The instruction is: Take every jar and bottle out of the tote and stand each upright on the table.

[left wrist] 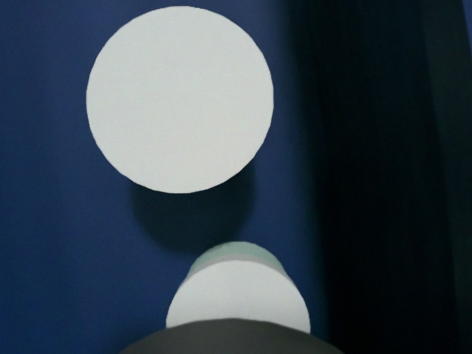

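Places are measured from the left arm's base along level axes (x ahead, y left, z up), in millimetres.
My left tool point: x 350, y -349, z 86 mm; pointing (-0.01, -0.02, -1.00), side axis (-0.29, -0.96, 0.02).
Note:
Behind a point stands the place of what it marks.
A round white lid or top point(180, 100) {y -356, x 426, z 77 mm} is in the upper middle of the left wrist view, seen from straight above inside the blue tote point(55, 150) {y -297, x 432, z 18 mm}, with its shadow below it. A second container with a white top point(237, 295) {y -355, x 367, z 60 mm} and a strip of pale green body stands nearer the bottom of the view. My left suction cup point(232, 337) is a dark grey disc at the bottom edge and covers the near part of that white top. The contact between cup and top is hidden, so I cannot tell whether it is held. My right gripper does not show.
The tote's dark side wall point(380, 175) {y -401, x 392, z 81 mm} runs down the right side of the view, close to both containers. The blue tote floor extends to the left of them.

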